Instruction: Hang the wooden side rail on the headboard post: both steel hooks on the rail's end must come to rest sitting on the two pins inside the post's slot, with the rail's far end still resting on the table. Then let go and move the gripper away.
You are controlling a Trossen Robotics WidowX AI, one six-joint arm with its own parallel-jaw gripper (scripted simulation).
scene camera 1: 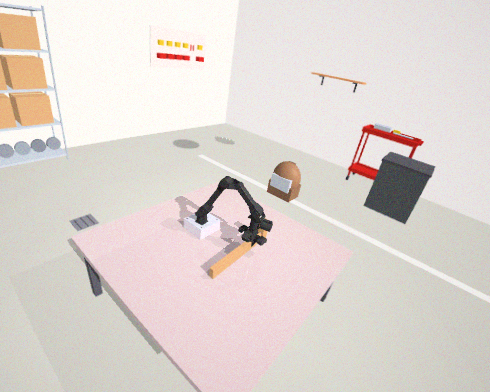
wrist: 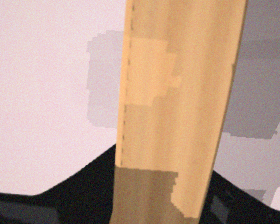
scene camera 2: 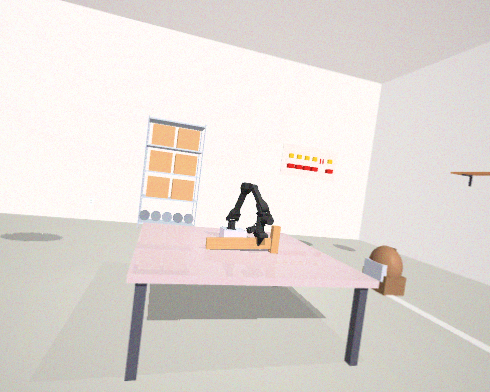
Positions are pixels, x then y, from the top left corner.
Scene:
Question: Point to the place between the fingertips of the gripper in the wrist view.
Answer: At 148,152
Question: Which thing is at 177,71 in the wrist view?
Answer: A wooden side rail.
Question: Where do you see a wooden side rail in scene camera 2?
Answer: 211,242

